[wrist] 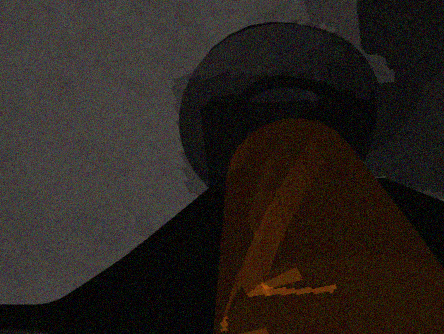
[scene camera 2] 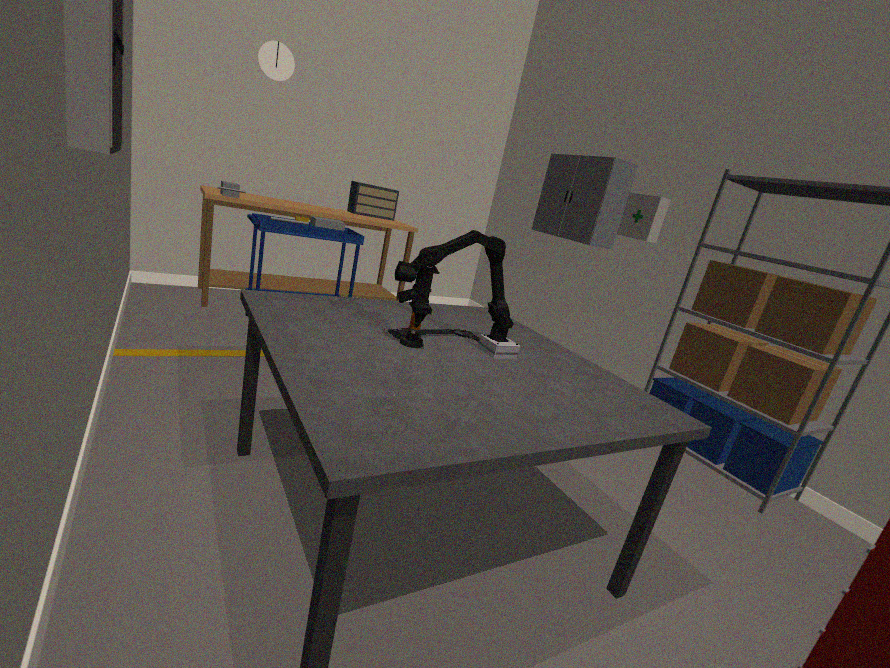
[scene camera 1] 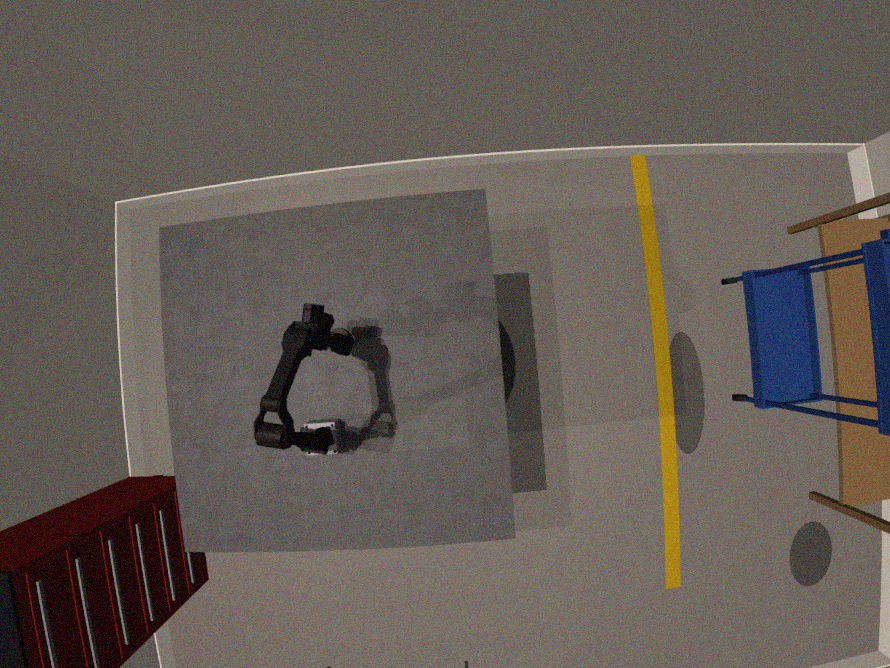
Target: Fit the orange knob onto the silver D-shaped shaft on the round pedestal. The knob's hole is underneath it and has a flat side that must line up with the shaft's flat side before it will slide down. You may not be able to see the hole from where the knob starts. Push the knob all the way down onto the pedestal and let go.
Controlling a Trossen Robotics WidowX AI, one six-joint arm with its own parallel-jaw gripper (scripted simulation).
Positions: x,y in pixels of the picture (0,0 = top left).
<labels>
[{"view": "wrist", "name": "my gripper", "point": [296,197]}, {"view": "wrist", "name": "dark round pedestal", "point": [271,71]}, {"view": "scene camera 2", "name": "my gripper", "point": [415,325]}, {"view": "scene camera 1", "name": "my gripper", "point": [332,340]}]
</labels>
